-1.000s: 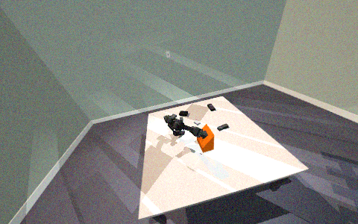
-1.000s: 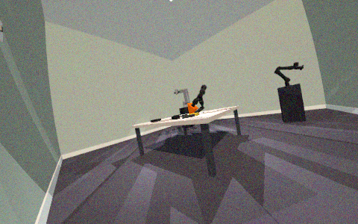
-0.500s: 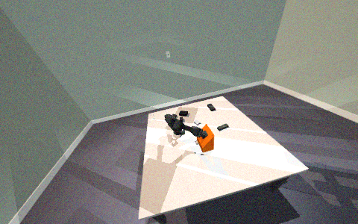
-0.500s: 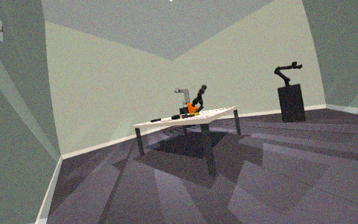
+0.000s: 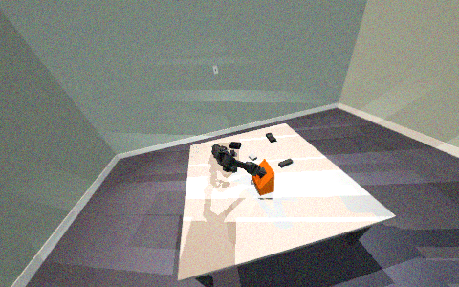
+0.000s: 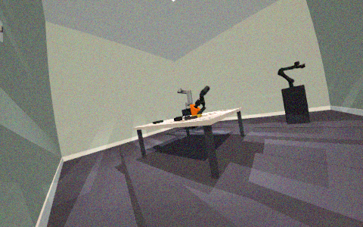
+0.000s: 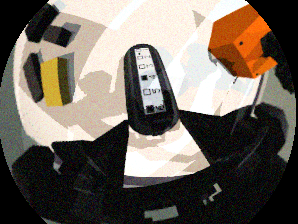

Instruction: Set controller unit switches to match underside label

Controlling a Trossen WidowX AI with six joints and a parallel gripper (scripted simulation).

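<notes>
The grey box lies 280 mm to the right of my gripper tip, 170 mm ahead of it and 80 mm below it. The rest, counted from my gripper tip: yellow block: 260 mm ahead, 80 mm below, 30 mm to the left.
</notes>
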